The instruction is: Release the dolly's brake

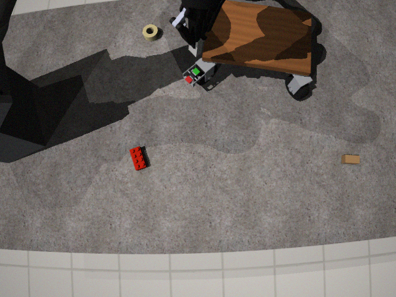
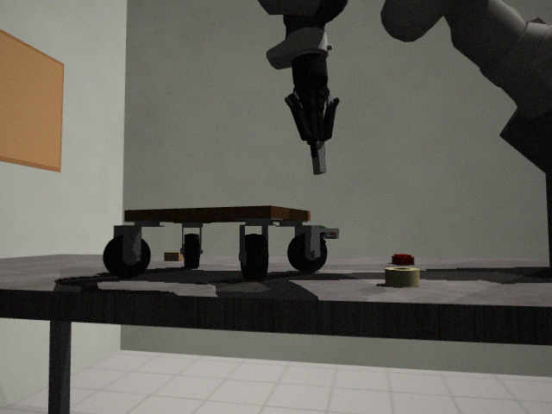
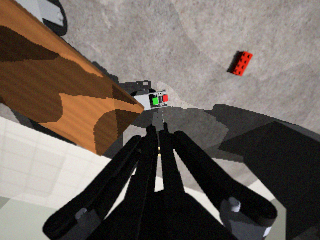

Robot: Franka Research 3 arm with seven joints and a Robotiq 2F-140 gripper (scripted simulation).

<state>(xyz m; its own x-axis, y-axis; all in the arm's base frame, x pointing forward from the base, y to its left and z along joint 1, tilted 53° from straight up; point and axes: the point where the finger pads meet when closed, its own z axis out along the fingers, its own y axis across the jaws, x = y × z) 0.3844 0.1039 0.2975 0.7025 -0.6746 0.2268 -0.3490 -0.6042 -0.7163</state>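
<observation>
Right now my hand is 10 mm past the brake pedal, 10 mm to the left of it and 160 mm above it. Round my hand: red toy brick 70 mm behind, 280 mm to the right, 220 mm below; tape roll 220 mm behind, 110 mm to the left, 230 mm below; tan block 520 mm ahead, 30 mm to the right, 230 mm below.
</observation>
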